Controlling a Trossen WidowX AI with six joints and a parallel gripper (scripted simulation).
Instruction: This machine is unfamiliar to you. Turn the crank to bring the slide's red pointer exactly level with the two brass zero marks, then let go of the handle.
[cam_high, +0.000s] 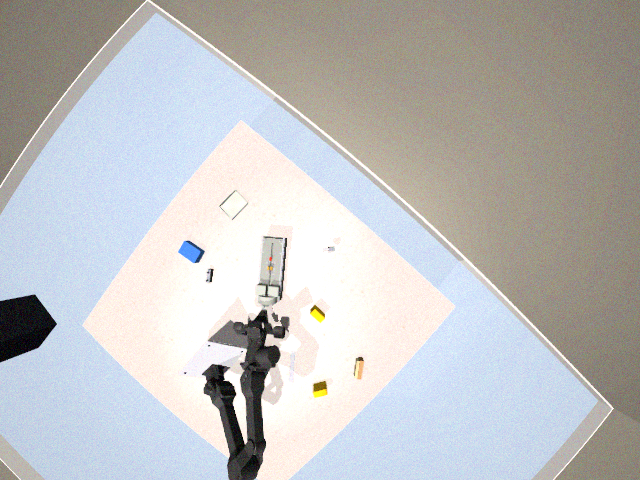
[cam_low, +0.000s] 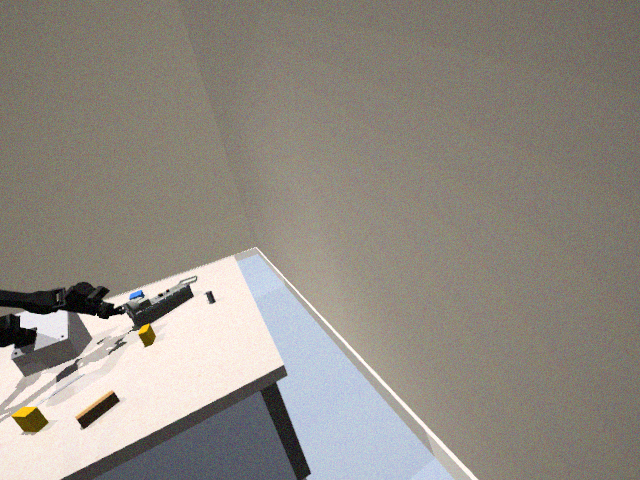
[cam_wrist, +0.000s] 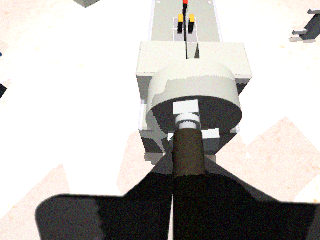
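Right now the crank is 10 mm above my gripper tip. The rest, counted from my gripper tip: blue block: 400 mm to the left, 90 mm behind, 70 mm below; dark brown crank handle: 20 mm above, 10 mm to the right, 10 mm behind; red pointer: 160 mm ahead, 130 mm to the left, 10 mm below.
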